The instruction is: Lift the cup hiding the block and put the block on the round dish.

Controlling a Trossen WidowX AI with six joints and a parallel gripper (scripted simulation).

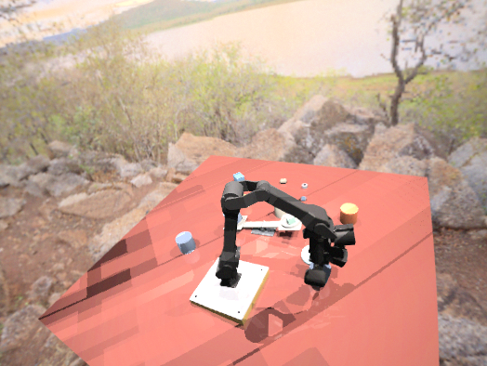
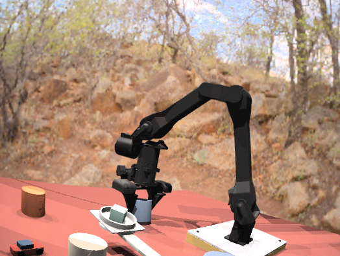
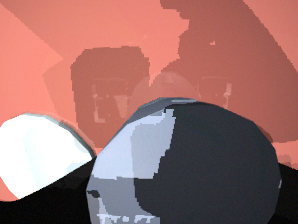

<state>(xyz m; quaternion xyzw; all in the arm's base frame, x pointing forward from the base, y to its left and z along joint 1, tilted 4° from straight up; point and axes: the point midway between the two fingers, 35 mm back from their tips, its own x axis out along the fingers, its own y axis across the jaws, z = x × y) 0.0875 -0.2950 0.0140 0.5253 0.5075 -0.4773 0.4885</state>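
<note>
Right now my gripper tip is 19 cm short of the green block, 14 cm to the right of it and 6 cm below it. The rest, counted from my gripper tip: white round dish 10 cm ahead, 3 cm to the left, 2 cm below; then balance 20 cm ahead, 26 cm to the left, 1 cm above; then orange cylinder 31 cm ahead, 6 cm to the right, 1 cm above.
</note>
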